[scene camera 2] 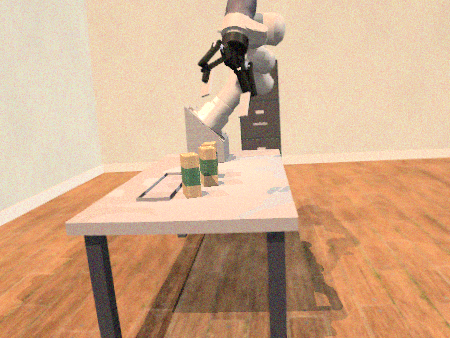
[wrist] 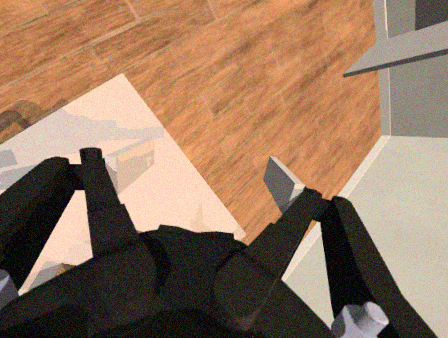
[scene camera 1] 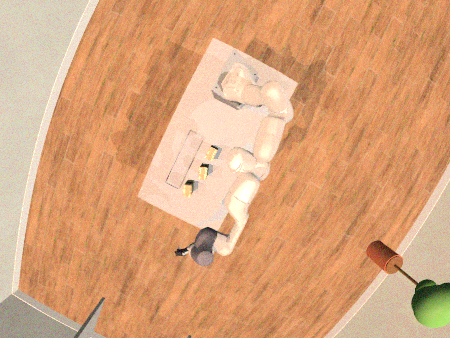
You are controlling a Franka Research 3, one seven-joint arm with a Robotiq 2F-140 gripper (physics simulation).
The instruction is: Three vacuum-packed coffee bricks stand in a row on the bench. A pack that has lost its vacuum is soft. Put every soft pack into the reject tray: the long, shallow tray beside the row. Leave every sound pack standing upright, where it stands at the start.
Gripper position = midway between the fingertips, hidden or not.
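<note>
My gripper point(scene camera 2: 224, 106), with a coffee pack point(scene camera 2: 190, 170). Gripper again, point(wrist: 211, 159).
</note>
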